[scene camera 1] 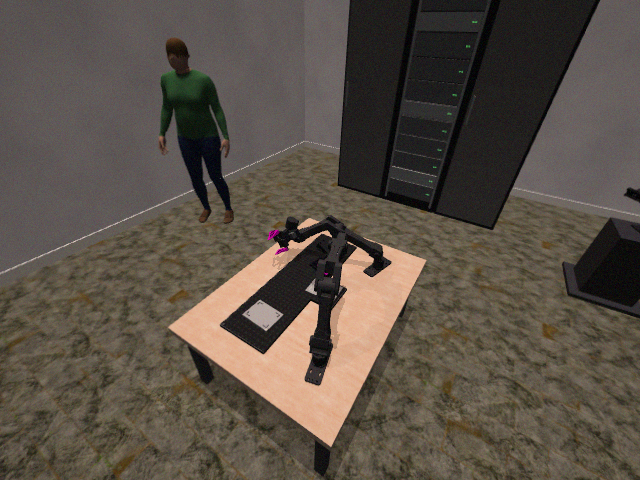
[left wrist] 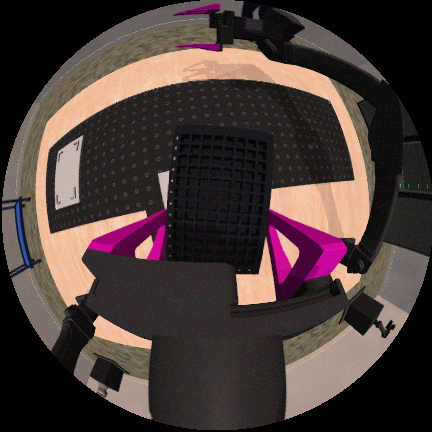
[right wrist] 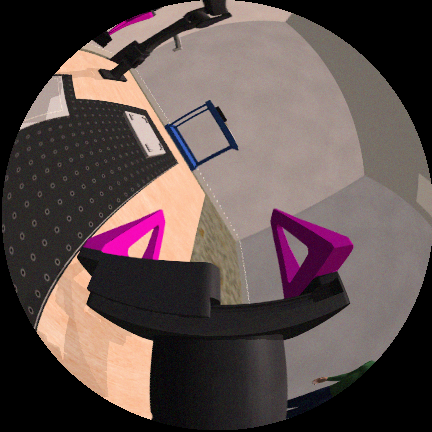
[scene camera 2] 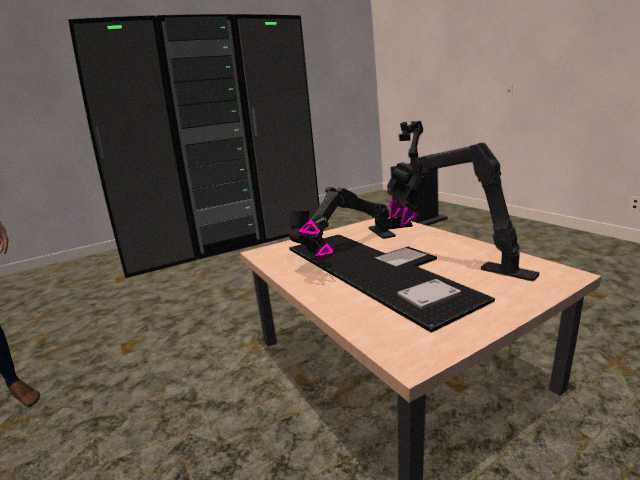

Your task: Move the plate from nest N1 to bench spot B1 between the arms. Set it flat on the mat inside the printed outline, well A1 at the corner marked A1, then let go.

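The dark plate is between the magenta fingers of my left gripper, which is shut on it by its sides, with wells facing up. It is held raised above the table. In scene camera 2 the plate is hard to tell from the dark parts around it. The light mat lies between the arms, partly hidden by the plate in the left wrist view. Its A1 mark cannot be read. My right gripper is open and empty, beyond the board's far end.
A black perforated board lies on the wooden table. A light pad with corner brackets sits near its end. A person stands by the wall.
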